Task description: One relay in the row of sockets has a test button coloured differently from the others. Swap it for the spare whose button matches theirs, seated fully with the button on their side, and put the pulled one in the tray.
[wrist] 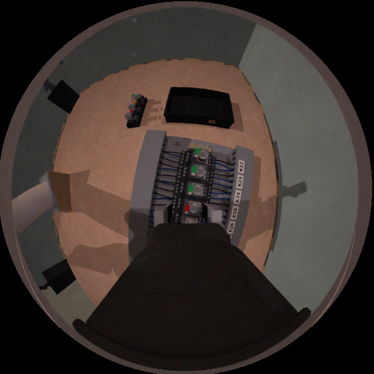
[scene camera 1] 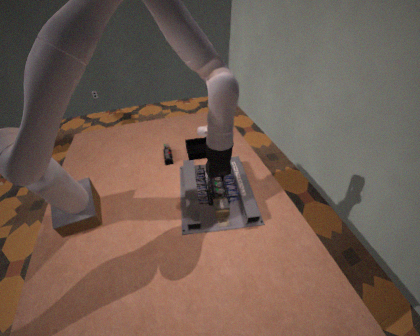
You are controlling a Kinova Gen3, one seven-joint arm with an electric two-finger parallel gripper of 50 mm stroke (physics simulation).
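Places are measured from the arm's base along level axes (x right, y ahead, z up), in centimetres.
Pixels of known places: gripper, between the fingertips: [scene camera 1: 215, 180]; arm's base, origin of its link: [scene camera 1: 75, 200].
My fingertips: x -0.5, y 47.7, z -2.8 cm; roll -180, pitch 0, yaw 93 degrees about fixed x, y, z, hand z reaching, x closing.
Ahead of a thing's pixels: the offset from my fingertips to its top centre. "spot": to the spot under its first point.
The relay with the red button [wrist: 193, 208] sits in the socket row, its button on the left side in the wrist view. Relays with green buttons [wrist: 200, 172] [wrist: 196, 189] sit above it in that view, and another is partly hidden by the gripper below it. My gripper [wrist: 187, 209] is open and empty, its fingers at either side of the row near the red-button relay; in the scene view its fingertips are hard to make out. Spares with green, orange and red buttons stand in a black holder @[dz -0.7, dx -21.3, dy -14.9 cm] [wrist: 135, 117] [scene camera 1: 168, 155]. The black tray [wrist: 199, 107] [scene camera 1: 195, 148] holds no visible relay.
The grey panel @[spot: dz -1.3, dx +10.4, dy -10.7 cm] [scene camera 1: 191, 212] carries wire ducts [wrist: 146, 175] on both sides, with blue and black wires between duct and sockets. Labels K22 to K26 run along the right duct. The robot's base block [scene camera 1: 77, 212] stands at the left. A wall rises at the right.
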